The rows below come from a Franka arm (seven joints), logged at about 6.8 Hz.
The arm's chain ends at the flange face. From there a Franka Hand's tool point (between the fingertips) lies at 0.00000 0.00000 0.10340 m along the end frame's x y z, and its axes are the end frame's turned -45 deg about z.
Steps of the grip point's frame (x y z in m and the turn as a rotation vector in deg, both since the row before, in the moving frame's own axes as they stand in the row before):
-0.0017 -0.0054 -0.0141 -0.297 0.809 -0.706
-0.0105 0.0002 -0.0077 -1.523 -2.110 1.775
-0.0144 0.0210 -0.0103 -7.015 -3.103 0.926
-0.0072 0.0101 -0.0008 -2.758 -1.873 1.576
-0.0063 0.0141 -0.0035 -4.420 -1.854 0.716
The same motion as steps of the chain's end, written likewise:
-0.0064 -0.0020 -0.0141 0.362 0.782 -0.706
-0.0065 0.0029 -0.0076 -2.569 -0.415 1.775
-0.0002 0.0121 -0.0094 -7.155 2.766 0.926
0.0010 0.0063 -0.0006 -3.275 0.626 1.576
0.0023 0.0064 -0.0031 -4.436 1.814 0.716

